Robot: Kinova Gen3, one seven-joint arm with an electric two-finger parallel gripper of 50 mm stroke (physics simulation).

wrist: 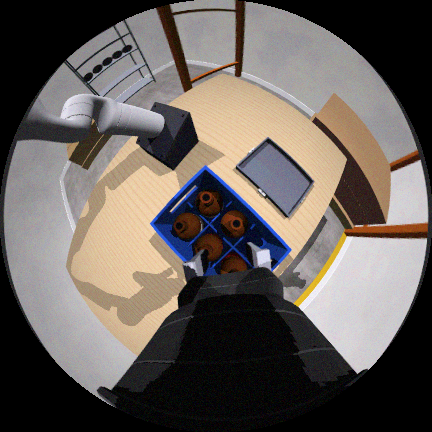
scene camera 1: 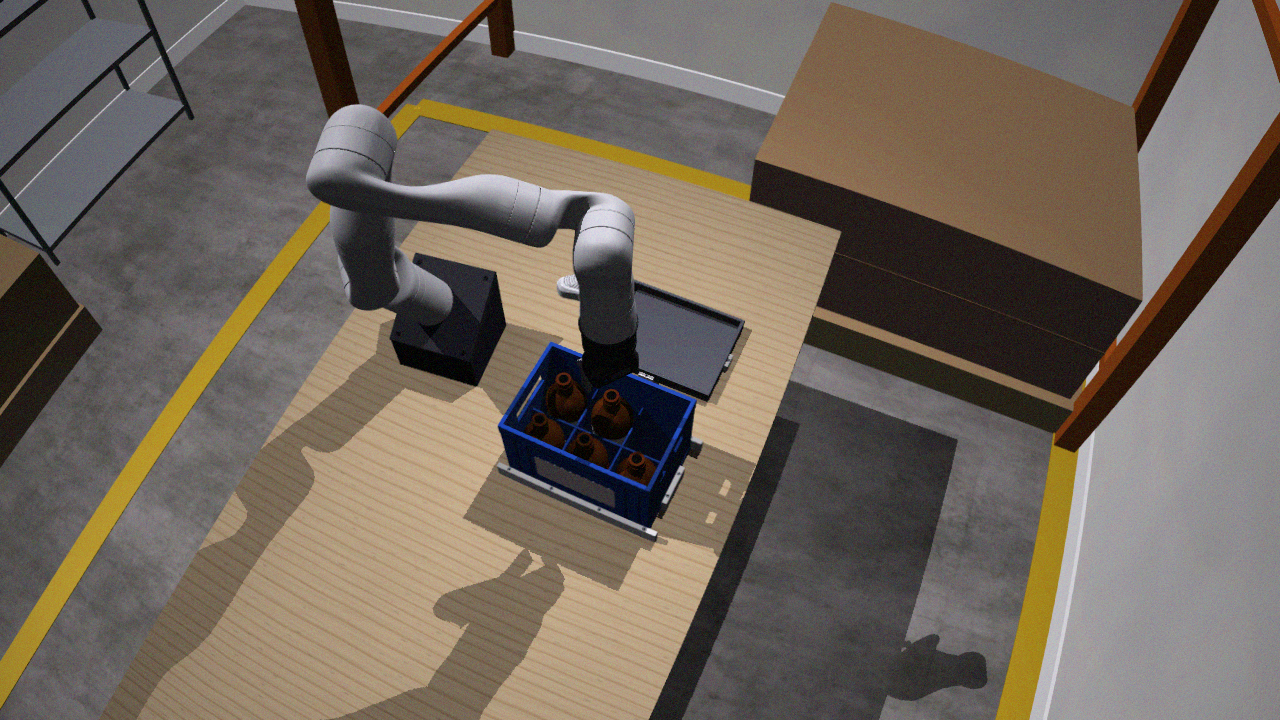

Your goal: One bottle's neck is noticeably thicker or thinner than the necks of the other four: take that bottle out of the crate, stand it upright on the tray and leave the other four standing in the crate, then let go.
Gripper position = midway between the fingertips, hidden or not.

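Scene camera 1 shows a bottle (scene camera 1: pixel 544 429), a bottle (scene camera 1: pixel 612 416) and my gripper (scene camera 1: pixel 604 379). The wrist view also shows the gripper (wrist: pixel 226 254).
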